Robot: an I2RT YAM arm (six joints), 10 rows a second.
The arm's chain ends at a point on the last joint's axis. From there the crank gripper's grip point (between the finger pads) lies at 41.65 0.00 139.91 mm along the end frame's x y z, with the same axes.
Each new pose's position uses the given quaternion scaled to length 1; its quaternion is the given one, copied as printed.
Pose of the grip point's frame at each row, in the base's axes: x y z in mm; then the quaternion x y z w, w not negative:
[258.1, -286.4, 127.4, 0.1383, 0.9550, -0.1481, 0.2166]
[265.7, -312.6, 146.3, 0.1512, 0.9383, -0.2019, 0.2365]
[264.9, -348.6, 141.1, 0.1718, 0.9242, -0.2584, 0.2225]
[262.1, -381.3, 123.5, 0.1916, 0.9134, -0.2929, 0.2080]
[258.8, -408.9, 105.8, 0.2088, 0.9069, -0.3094, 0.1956]
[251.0, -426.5, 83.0, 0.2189, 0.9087, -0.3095, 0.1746]
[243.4, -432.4, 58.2, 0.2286, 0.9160, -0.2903, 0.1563]
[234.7, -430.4, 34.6, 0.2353, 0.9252, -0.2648, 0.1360]
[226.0, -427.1, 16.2, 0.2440, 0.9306, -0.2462, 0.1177]
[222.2, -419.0, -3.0, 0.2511, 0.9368, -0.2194, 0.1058]
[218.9, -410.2, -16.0, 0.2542, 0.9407, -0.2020, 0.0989]
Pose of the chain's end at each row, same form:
[242.1, -246.8, 267.0, 0.1383, 0.9550, -0.1481, 0.2166]
[247.2, -257.4, 280.2, 0.1512, 0.9383, -0.2019, 0.2365]
[254.8, -279.5, 269.3, 0.1718, 0.9242, -0.2584, 0.2225]
[259.6, -304.8, 247.8, 0.1916, 0.9134, -0.2929, 0.2080]
[262.1, -329.7, 228.4, 0.2088, 0.9069, -0.3094, 0.1956]
[260.7, -349.2, 206.4, 0.2189, 0.9087, -0.3095, 0.1746]
[257.2, -361.7, 185.1, 0.2286, 0.9160, -0.2903, 0.1563]
[252.4, -368.0, 165.4, 0.2353, 0.9252, -0.2648, 0.1360]
[247.7, -371.5, 149.4, 0.2440, 0.9306, -0.2462, 0.1177]
[245.3, -371.7, 133.2, 0.2511, 0.9368, -0.2194, 0.1058]
[242.7, -368.3, 121.8, 0.2542, 0.9407, -0.2020, 0.0989]

